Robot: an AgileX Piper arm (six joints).
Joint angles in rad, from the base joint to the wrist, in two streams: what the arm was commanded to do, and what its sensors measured. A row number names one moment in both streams.
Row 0, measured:
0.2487, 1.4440, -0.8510, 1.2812, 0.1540, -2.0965
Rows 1 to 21, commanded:
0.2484, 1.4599, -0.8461, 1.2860, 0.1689, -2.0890
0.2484, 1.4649, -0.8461, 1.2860, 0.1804, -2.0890
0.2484, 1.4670, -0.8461, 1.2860, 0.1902, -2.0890
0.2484, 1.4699, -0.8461, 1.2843, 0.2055, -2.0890
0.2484, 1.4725, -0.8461, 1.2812, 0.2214, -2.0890
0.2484, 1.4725, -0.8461, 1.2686, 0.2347, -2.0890
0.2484, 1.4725, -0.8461, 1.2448, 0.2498, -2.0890
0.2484, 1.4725, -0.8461, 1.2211, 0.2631, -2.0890
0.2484, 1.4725, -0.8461, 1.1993, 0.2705, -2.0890
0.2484, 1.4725, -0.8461, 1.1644, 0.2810, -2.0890
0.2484, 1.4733, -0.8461, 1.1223, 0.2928, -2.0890
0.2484, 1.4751, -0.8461, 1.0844, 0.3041, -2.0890
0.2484, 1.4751, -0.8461, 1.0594, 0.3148, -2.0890
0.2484, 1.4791, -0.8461, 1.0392, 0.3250, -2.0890
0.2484, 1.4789, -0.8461, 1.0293, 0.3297, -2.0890
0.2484, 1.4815, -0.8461, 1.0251, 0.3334, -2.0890
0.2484, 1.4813, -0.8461, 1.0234, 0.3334, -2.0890
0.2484, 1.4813, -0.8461, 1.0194, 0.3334, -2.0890
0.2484, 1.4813, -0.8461, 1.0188, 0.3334, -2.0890
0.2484, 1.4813, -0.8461, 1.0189, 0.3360, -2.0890
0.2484, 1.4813, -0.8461, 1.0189, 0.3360, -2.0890
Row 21, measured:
0.2487, 1.4807, -0.8510, 1.0277, 0.3264, -2.0945
